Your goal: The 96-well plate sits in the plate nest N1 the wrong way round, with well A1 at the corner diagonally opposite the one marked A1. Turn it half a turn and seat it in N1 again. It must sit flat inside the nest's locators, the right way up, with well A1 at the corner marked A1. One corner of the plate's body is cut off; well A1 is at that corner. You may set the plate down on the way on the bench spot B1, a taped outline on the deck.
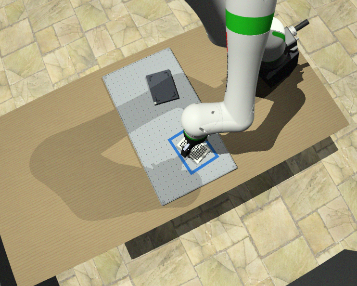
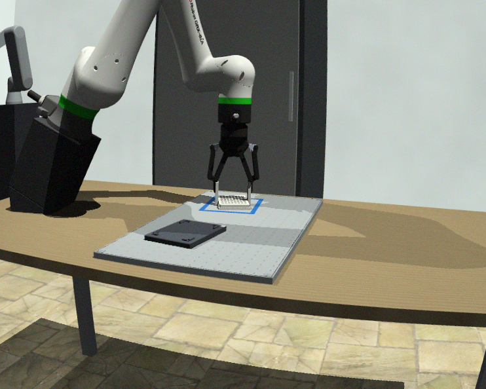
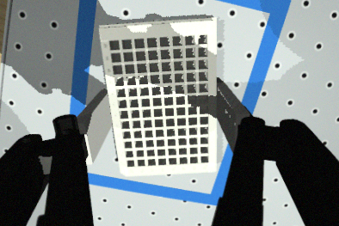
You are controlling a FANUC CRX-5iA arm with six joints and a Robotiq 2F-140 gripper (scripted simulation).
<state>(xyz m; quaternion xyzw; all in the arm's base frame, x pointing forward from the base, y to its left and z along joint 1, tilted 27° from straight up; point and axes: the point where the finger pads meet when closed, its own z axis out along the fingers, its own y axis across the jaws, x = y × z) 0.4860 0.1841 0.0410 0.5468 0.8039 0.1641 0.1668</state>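
My hand is 34 cm to the left of the dark plate nest N1 and 2 cm above it. The rest, counted from my hand: white 96-well plate (2 cm below); then A1 label (7 cm ahead, 27 cm to the right, 2 cm below).
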